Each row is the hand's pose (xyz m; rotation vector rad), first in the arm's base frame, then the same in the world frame.
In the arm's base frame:
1: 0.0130 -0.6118 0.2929 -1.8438 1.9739 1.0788
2: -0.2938 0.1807 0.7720 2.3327 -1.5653 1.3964
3: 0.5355 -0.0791 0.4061 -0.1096 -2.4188 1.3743
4: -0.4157 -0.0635 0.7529 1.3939 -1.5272 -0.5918
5: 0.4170 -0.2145 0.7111 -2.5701 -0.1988 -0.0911
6: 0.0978 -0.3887 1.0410 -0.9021 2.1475 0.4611
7: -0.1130 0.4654 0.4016 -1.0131 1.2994 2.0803
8: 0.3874 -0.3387 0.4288 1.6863 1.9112 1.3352
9: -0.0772 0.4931 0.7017 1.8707 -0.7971 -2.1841
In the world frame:
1: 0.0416 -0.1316 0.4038 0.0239 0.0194 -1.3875
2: 0.2840 0.7666 0.6973 1.8353 0.5934 -1.5407
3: -0.5372 0.3387 0.5196 1.7124 0.1088 0.4962
4: 0.4450 0.5756 0.5857 0.1512 1.1805 -0.7610
5: -0.3264 0.4509 0.2582 -0.4766 -0.3406 2.9390
6: 0.0890 0.5493 0.0156 0.4655 -0.7399 -0.9553
7: -0.0314 0.7175 1.0833 -1.0104 -0.4289 -1.1501
8: -0.3385 0.1652 0.3774 -0.5648 -1.0068 0.9909
9: -0.0016 0.9462 0.8860 -1.1360 0.5361 -1.5025

